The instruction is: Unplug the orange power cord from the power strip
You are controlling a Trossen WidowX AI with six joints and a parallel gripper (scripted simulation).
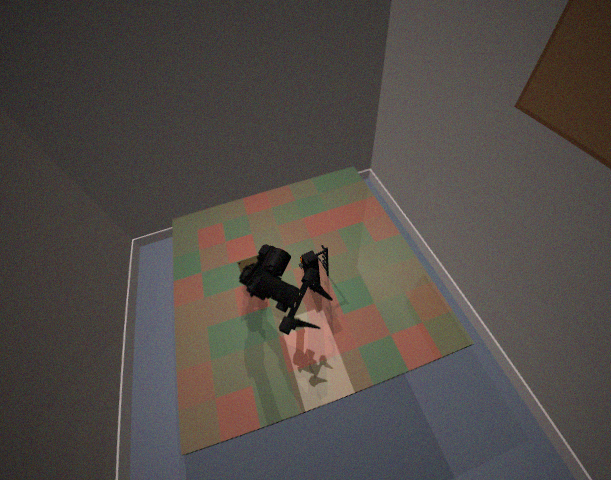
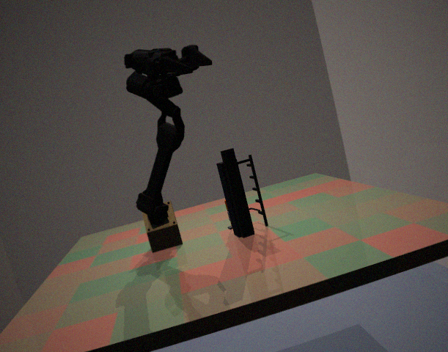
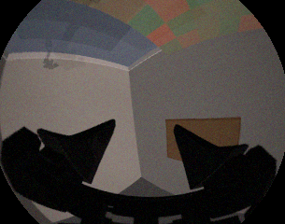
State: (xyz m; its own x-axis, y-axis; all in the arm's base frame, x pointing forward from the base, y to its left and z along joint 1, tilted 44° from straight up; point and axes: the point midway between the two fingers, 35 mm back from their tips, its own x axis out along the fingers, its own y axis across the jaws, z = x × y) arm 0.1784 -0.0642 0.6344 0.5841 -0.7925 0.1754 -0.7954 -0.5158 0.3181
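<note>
The orange plug is 42 cm below my gripper tip, 41 cm to the left of it and 10 cm ahead of it.
</note>
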